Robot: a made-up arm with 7 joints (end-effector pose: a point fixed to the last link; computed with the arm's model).
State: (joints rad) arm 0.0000 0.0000 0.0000 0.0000 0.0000 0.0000 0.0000
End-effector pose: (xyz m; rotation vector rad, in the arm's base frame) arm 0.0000 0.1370 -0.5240 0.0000 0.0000 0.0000
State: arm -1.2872 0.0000 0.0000 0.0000 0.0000 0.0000 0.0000
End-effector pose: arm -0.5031 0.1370 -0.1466 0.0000 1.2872 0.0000
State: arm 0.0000 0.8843 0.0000 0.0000 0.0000 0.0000 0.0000
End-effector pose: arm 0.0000 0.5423 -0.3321 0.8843 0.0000 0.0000
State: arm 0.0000 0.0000 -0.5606 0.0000 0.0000 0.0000 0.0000
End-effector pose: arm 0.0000 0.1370 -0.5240 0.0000 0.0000 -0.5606
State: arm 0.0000 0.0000 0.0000 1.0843 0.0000 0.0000 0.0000
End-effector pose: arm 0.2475 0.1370 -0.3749 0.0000 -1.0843 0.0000
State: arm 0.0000 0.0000 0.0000 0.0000 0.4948 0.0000 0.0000
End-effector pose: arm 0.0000 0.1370 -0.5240 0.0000 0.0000 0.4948
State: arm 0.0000 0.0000 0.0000 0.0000 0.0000 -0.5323 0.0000
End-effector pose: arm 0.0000 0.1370 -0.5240 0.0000 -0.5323 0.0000
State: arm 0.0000 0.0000 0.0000 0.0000 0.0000 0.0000 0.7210
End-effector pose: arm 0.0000 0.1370 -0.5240 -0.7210 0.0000 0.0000
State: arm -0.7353 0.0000 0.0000 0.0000 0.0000 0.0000 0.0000
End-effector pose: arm -0.3515 0.1370 -0.3886 0.0000 0.7353 0.0000
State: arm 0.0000 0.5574 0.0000 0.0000 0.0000 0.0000 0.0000
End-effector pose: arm 0.0000 0.4142 -0.4447 0.5574 0.0000 0.0000
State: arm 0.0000 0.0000 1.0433 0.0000 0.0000 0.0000 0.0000
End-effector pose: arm 0.0000 0.1370 -0.5240 0.0000 0.0000 1.0433
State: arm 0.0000 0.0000 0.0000 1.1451 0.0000 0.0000 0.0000
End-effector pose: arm 0.2550 0.1370 -0.3596 0.0000 -1.1451 0.0000
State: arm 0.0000 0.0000 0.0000 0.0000 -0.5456 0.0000 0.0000
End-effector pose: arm 0.0000 0.1370 -0.5240 0.0000 0.0000 -0.5456
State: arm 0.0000 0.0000 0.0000 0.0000 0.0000 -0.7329 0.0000
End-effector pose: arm 0.0000 0.1370 -0.5240 0.0000 -0.7329 0.0000
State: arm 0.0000 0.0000 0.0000 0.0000 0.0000 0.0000 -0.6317
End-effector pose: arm 0.0000 0.1370 -0.5240 0.6317 0.0000 0.0000
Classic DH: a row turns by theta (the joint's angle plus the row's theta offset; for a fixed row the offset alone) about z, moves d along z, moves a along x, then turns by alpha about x. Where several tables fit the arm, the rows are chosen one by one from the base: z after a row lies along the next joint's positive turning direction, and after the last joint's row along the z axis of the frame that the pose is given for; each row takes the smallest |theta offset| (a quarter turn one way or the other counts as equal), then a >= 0, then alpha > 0; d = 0 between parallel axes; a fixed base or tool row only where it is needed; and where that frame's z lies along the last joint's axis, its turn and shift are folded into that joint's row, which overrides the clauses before.
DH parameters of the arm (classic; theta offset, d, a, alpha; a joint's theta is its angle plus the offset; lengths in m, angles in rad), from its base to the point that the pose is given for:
base (fixed): 0 0 0 1.5708
joint 1: 1.5708 -0.137 0 1.5708
joint 2: 1.5708 0 0 1.5708
joint 3: 1.5708 -0.244 0 1.5708
joint 4: 0 0 0 -1.5708
joint 5: 0 -0.28 0 -1.5708
joint 6: -1.5708 0 0 1.5708
joint 7: 1.5708 0 0 1.5708
tool (fixed): -1.5708 0 0 0

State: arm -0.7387 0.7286 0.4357 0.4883 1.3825 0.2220 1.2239
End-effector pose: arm -0.1339 0.5055 -0.3239 -0.4548 -0.9925 0.8675
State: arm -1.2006 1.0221 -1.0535 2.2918 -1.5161 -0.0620 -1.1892
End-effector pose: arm -0.1365 0.0921 -0.1646 -0.1160 -2.1077 -0.9167
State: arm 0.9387 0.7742 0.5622 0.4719 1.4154 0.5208 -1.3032
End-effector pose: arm 0.3100 0.5305 -0.0935 -0.0892 -0.3085 1.9477
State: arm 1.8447 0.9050 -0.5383 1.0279 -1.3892 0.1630 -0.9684
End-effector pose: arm 0.2685 0.3667 0.2892 -2.4063 0.9184 -0.1389
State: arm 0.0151 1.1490 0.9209 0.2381 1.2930 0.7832 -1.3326
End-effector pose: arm 0.0424 0.6294 -0.1627 0.7489 0.3213 1.9584
